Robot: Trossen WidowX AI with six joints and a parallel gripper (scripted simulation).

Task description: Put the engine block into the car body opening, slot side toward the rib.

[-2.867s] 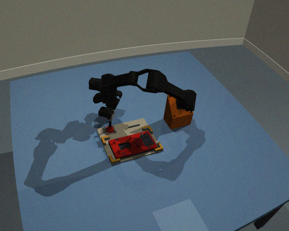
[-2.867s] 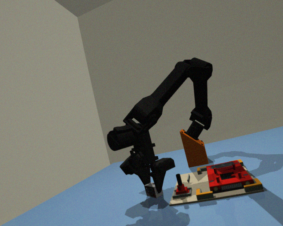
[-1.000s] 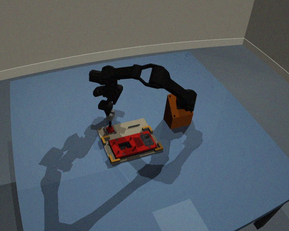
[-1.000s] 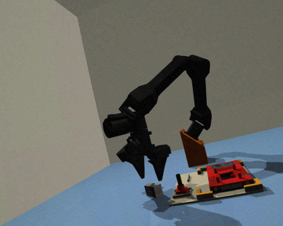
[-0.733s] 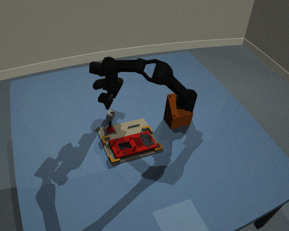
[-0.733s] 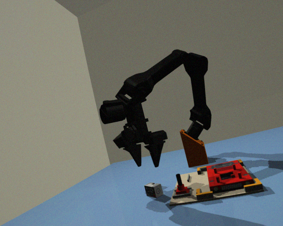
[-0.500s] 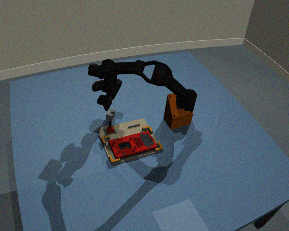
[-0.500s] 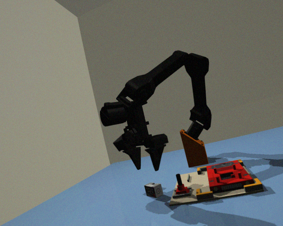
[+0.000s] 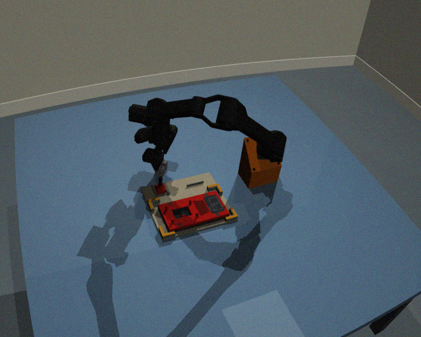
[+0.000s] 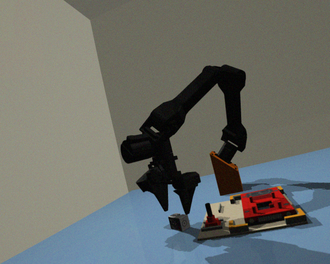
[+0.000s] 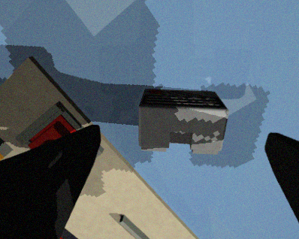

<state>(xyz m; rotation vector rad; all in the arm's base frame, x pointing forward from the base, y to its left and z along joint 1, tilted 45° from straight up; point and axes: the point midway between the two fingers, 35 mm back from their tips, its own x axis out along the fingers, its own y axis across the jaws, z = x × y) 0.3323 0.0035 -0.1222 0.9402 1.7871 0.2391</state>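
Now: the grey engine block 20 mm below my gripper tip. From my gripper tip the other things lie so: grey base plate: 50 mm behind, 180 mm to the left, 30 mm below.
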